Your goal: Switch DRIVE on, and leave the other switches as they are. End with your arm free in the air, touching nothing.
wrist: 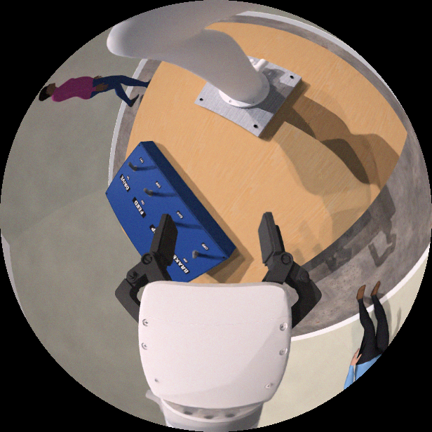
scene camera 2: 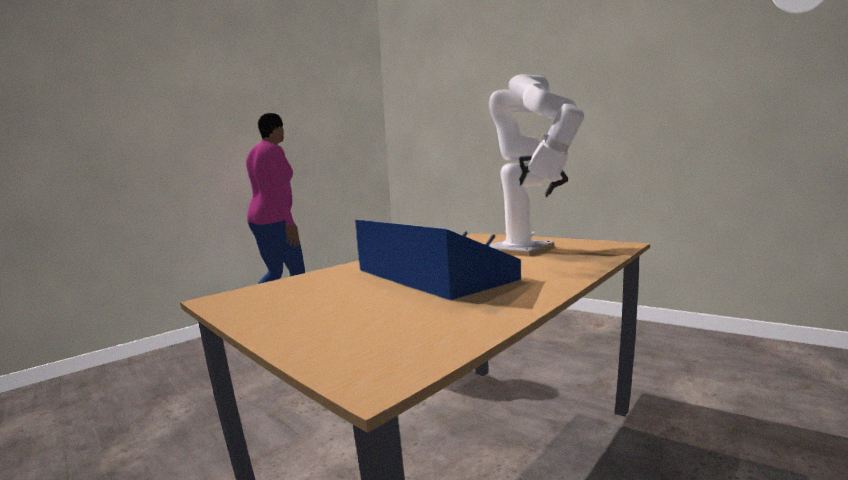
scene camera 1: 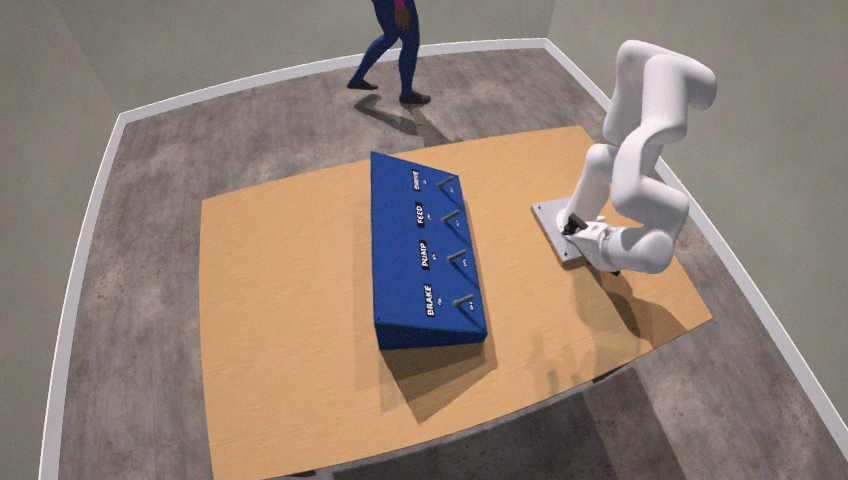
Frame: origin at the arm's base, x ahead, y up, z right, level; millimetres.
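Seen in the pictures: gripper, fingertip midpoint: (scene camera 2: 533, 189) (scene camera 1: 578, 243); arm's base, link origin: (scene camera 2: 518, 244).
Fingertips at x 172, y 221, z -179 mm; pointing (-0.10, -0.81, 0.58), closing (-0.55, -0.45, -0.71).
Offsets run from my fingertips to a thing's top centre. Level surfaces: height alone.
The blue sloped console (scene camera 1: 395, 255) (scene camera 2: 404, 255) (wrist: 199, 210) carries the DRIVE lever @[dx +195, dy -112, dz +350 mm] (scene camera 1: 445, 182) (wrist: 133, 165), FEED lever @[dx +214, dy -112, dz +232 mm] (scene camera 1: 450, 216) (wrist: 148, 191), PUMP lever @[dx +234, dy -112, dz +114 mm] (scene camera 1: 457, 256) and BRAKE lever @[dx +254, dy -112, dz -5 mm] (scene camera 1: 463, 300) (wrist: 195, 254). All four levers appear to lean the same way, toward their OFF marks on the side facing the arm's base. In the wrist view a finger covers part of the PUMP label and lever. My gripper (scene camera 1: 595, 248) (scene camera 2: 535, 187) (wrist: 216, 221) is open and empty, high above the table near the arm's base, apart from the console.
The wooden table @[dy -242 mm] (scene camera 1: 285, 267) (scene camera 2: 333, 344) (wrist: 215, 150) bears the console and the arm's metal base plate (scene camera 1: 550, 228) (wrist: 212, 102). A person in a pink top (scene camera 2: 270, 184) (wrist: 75, 89) stands beyond the table. A second person in dark trousers (wrist: 367, 325) shows in the wrist view.
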